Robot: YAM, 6 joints.
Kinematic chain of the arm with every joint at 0, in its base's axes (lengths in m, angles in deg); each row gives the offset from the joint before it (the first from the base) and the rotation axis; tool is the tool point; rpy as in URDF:
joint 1: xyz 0 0 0.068 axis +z
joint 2: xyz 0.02 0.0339 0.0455 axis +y
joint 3: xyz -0.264 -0.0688 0 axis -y
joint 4: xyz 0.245 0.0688 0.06 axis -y
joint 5: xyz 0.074 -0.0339 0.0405 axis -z
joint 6: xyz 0.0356 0 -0.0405 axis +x
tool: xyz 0 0 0 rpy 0 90 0
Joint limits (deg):
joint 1: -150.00..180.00
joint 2: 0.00..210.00
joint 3: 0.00..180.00
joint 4: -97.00..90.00
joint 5: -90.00..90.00
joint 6: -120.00..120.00
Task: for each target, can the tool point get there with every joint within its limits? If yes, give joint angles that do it. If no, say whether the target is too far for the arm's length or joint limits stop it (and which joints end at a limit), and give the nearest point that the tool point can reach.
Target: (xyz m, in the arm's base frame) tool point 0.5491 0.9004 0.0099
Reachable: no: too far | nearest point 0.3346 0.5487 0.0511 | short by 0.414 m
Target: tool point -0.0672 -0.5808 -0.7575
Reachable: no: too far | nearest point -0.0458 -0.3958 -0.3479 | short by 0.450 m
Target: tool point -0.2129 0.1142 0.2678
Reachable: yes | joints 144.80 76.74 60.04 -55.73 -55.58 63.77
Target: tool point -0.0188 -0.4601 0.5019
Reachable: yes | joints -93.45 128.20 132.73 65.19 -14.59 -54.65
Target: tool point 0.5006 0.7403 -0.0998
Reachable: no: too far | nearest point 0.3518 0.5202 -0.0349 | short by 0.273 m
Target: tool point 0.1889 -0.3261 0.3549
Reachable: yes | joints -62.64 90.10 74.43 7.91 -30.13 -24.55
